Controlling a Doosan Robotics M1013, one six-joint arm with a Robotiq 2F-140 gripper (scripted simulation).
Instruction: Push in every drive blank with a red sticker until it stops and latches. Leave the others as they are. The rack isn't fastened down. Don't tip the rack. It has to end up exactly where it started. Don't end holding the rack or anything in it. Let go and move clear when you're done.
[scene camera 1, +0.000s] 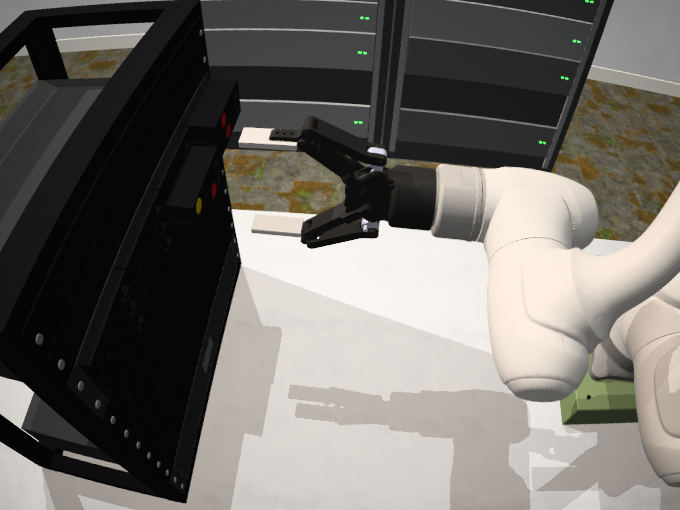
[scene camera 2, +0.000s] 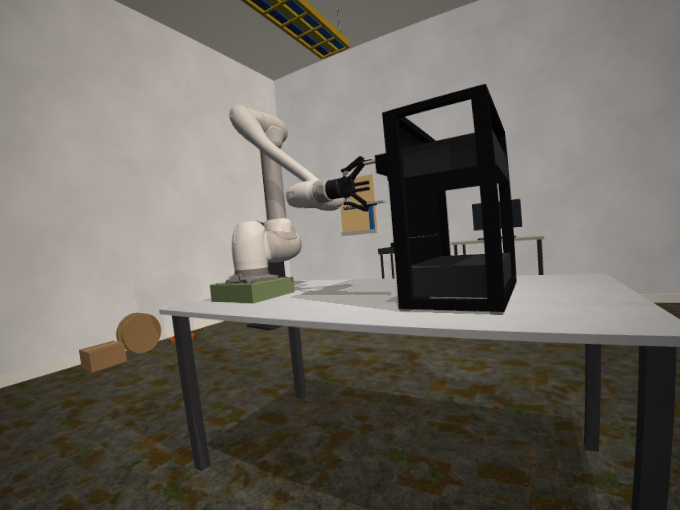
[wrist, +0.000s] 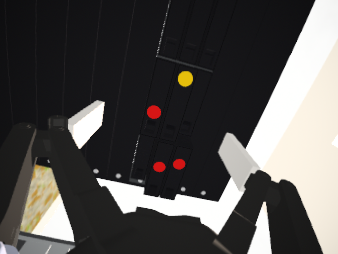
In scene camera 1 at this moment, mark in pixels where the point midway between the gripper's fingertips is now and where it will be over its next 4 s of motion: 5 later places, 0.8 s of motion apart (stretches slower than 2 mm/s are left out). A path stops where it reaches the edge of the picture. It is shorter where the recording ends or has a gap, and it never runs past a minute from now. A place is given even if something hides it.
My gripper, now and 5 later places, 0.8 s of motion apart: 247, 183; 260, 128; 259, 121; 243, 123; 245, 189; 219, 199
